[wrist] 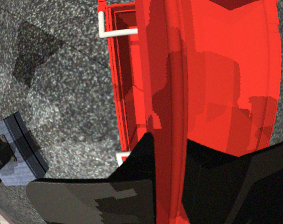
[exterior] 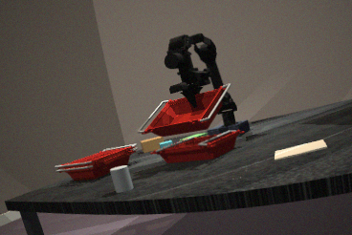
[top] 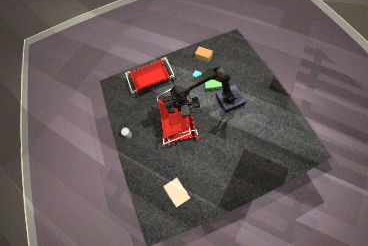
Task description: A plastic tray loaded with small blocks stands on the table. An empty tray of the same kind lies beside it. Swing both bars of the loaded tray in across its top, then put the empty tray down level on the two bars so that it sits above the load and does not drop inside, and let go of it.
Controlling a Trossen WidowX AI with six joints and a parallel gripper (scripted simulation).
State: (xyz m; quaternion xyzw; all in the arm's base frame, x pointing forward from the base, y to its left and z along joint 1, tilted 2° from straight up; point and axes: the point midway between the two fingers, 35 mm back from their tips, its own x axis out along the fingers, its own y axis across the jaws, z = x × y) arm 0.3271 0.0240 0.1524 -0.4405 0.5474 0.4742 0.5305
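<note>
My gripper tip is now 80 mm short of the red tray, 10 mm to the left of it and 10 mm above it. The rest, counted from my gripper tip: green block (280 mm behind, 220 mm to the right, 160 mm below); cyan block (330 mm to the right, 200 mm behind, 160 mm below); flat beige plate (420 mm to the left, 220 mm ahead, 180 mm below).
</note>
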